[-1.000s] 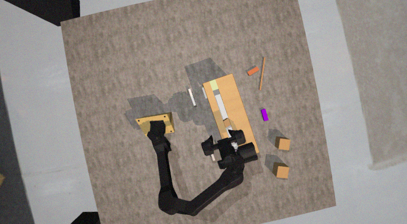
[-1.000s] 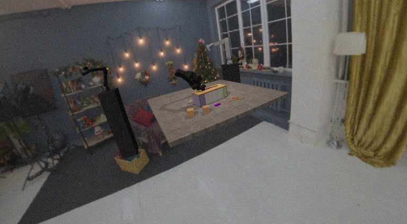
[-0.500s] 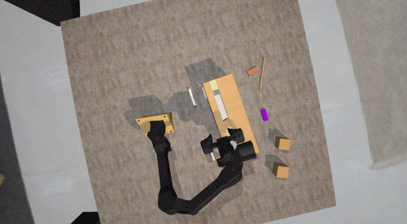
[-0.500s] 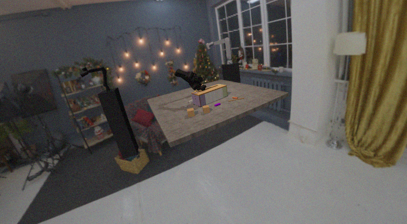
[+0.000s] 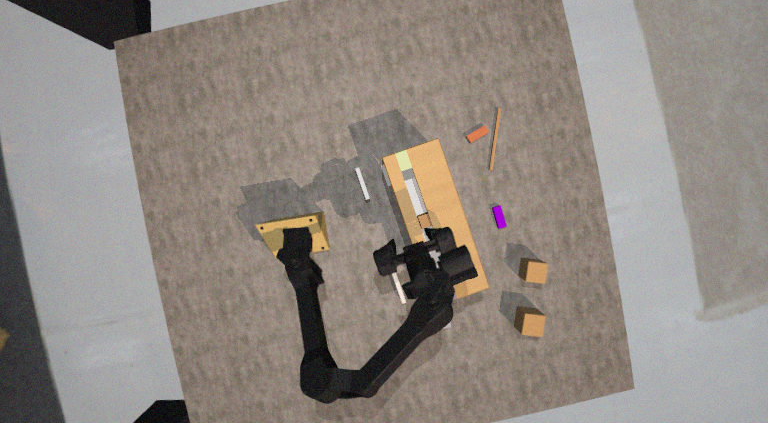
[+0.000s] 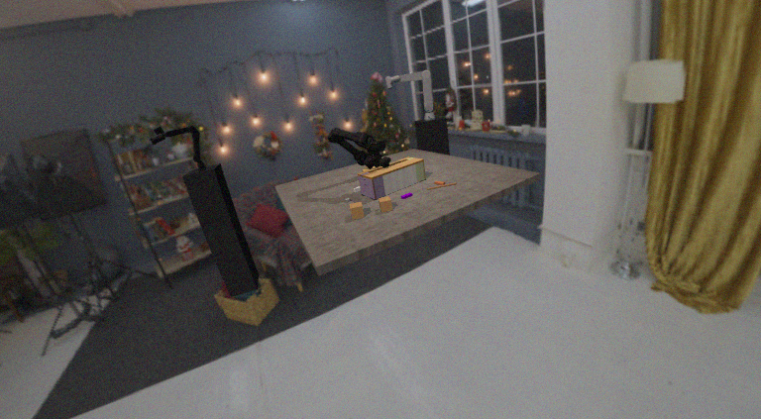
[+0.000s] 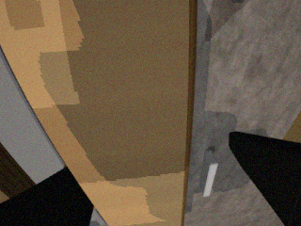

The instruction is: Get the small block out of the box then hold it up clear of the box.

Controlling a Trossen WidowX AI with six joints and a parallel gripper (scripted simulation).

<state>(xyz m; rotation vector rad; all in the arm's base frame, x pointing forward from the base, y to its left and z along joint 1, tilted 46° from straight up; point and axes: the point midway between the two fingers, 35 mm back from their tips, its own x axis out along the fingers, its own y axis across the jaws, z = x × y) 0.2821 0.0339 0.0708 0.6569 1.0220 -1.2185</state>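
My gripper tip is 4 cm short of the tan block and 3 cm to the right of it. Round my gripper tip: grey cube 27 cm to the right, 9 cm ahead, 8 cm below; then thin stick 26 cm ahead, 24 cm to the left, 8 cm below; then box 3 cm below, 3 cm ahead, 2 cm to the left.
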